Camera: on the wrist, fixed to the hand. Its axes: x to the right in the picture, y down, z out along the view.
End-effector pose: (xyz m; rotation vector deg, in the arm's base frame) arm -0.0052 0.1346 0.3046 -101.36 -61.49 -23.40
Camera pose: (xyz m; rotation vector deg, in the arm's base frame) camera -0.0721 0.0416 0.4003 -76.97 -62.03 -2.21
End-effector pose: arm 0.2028 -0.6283 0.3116 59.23 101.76 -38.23
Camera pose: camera 0.0705 -0.5939 0.3717 77.59 89.14 -66.77
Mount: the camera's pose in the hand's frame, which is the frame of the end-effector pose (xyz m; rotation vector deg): -0.0162 -0.0977 -0.1117 29.57 -4.02 1.76
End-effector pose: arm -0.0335 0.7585 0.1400 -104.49 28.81 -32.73
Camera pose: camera -0.1080 0.7145 0.2617 -76.59 17.14 -31.72
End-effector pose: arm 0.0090 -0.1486 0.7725 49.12 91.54 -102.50
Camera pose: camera -0.0480 -0.0268 0.8373 58.50 61.90 -127.33
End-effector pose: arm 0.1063 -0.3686 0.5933 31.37 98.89 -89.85
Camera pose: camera 0.0198 -0.2735 0.6692 43.10 71.45 -114.17
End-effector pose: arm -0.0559 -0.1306 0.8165 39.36 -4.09 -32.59
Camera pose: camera -0.0885 -0.1188 0.6713 66.73 -17.25 -31.43
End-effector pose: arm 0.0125 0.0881 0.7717 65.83 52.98 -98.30
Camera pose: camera -0.0390 0.2280 0.7644 80.59 24.21 -115.64
